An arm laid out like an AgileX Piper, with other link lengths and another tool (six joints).
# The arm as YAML. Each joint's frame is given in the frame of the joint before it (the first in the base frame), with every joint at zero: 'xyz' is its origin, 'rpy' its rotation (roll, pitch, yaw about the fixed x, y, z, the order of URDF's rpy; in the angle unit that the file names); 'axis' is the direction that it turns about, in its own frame. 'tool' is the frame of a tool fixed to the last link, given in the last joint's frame.
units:
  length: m
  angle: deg
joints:
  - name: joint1
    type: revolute
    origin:
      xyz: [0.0, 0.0, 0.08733]
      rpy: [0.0, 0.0, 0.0]
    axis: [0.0, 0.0, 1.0]
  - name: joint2
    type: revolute
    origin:
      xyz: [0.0, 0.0, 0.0]
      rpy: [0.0, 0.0, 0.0]
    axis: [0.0, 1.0, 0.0]
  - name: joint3
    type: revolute
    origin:
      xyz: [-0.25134, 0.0, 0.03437]
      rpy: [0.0, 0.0, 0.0]
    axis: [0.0, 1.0, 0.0]
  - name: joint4
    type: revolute
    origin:
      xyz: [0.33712, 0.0, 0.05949]
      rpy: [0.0, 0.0, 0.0]
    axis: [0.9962, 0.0, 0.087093]
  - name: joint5
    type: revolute
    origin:
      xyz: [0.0, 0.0, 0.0]
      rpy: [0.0, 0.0, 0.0]
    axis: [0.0, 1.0, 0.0]
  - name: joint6
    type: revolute
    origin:
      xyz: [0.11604, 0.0, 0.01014]
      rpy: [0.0, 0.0, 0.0]
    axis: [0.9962, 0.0, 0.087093]
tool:
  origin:
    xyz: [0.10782, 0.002, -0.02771]
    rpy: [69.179, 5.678, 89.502]
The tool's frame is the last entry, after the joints.
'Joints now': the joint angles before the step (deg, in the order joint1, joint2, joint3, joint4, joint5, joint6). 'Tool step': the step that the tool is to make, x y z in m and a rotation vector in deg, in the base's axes. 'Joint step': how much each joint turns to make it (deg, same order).
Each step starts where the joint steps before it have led.
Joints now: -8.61, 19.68, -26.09, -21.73, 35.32, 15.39
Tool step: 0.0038, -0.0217, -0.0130, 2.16, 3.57, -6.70
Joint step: -1.50, 6.80, -2.45, -6.24, 1.84, 8.60
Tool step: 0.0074, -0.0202, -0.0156, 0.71, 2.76, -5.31
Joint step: -1.37, 6.87, -1.59, -6.24, -0.05, 7.67
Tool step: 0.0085, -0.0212, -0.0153, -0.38, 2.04, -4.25
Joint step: -1.83, 6.71, -1.30, -6.27, -1.32, 6.83
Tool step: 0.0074, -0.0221, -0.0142, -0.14, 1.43, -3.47
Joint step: -2.83, 6.28, -1.46, -4.57, -2.09, 5.04
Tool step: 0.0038, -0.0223, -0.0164, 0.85, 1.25, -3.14
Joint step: -3.67, 5.72, -1.38, -2.31, -2.43, 3.12
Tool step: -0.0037, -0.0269, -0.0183, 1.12, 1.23, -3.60
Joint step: -4.86, 5.09, -1.01, -1.43, -2.69, 1.92
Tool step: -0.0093, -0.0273, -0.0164, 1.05, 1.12, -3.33
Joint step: -5.22, 4.21, -0.87, -0.49, -2.68, 0.33
